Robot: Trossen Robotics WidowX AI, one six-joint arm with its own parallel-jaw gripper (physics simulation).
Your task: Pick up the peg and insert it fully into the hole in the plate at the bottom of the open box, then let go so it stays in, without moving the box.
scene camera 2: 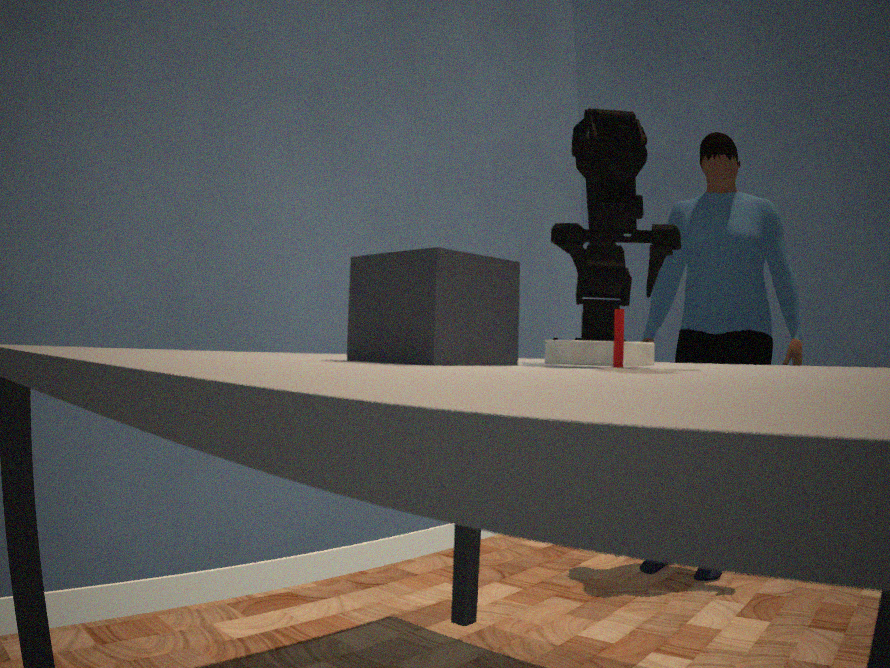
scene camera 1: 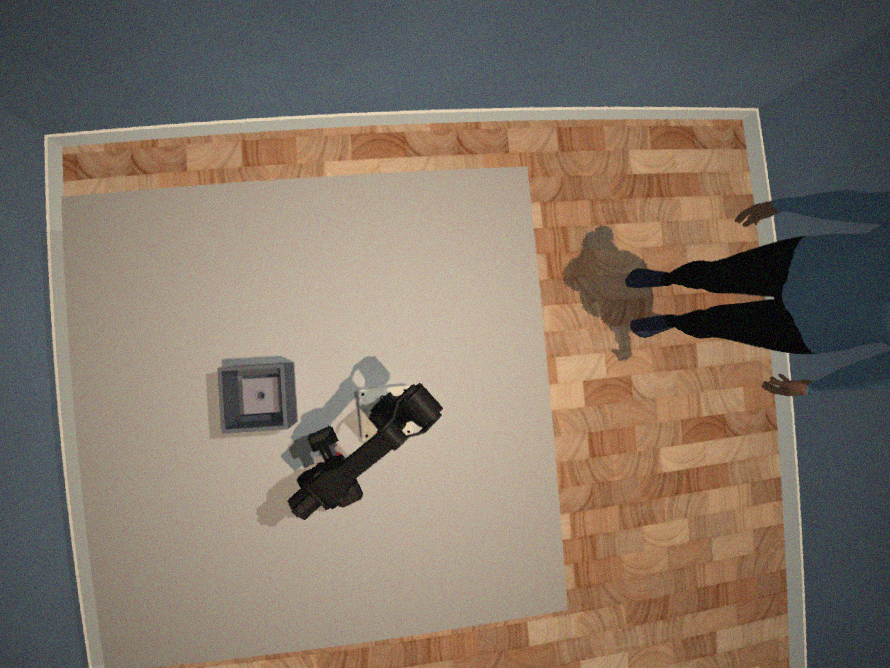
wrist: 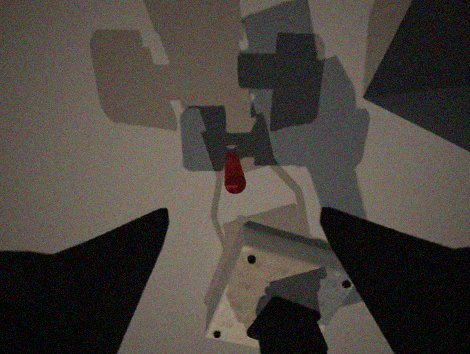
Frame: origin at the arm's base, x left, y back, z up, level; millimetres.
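Seen in the pictures: gripper, fingertip midpoint: (scene camera 2: 617,296) (wrist: 245,215); arm's base at its link origin: (scene camera 2: 600,341) (wrist: 282,322).
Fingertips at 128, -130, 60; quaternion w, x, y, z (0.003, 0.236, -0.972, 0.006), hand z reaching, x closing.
Observation:
Offsets run from my fingertips to a thing's top centre, as dx, dy, dz. Level surfaces: height alone.
The red peg @[+10, -9, -19] (scene camera 1: 338,453) (scene camera 2: 618,337) (wrist: 235,175) stands upright on the table, outside the box and near the robot's base. The open grey box @[-146, -211, +40] (scene camera 1: 289,395) (scene camera 2: 434,309) (wrist: 425,65) stands apart from it, at the left in scene camera 1. The pale plate @[-146, -211, -38] (scene camera 1: 250,388) lies at the box's bottom, with a dark hole (scene camera 1: 260,394) near its middle. My gripper (scene camera 1: 336,467) (scene camera 2: 614,287) (wrist: 245,215) is wide open and empty, pointing down above the peg's height. In the wrist view the peg shows slightly left of the middle between the fingers and beyond the fingertip line.
The robot's white base plate (scene camera 1: 363,428) (scene camera 2: 564,353) (wrist: 255,285) is close to the peg. The arm's shadows fall across the table @[dz -98] (scene camera 1: 309,273) (scene camera 2: 359,381) around the peg. A person (scene camera 1: 826,287) (scene camera 2: 726,266) stands beyond the table's edge.

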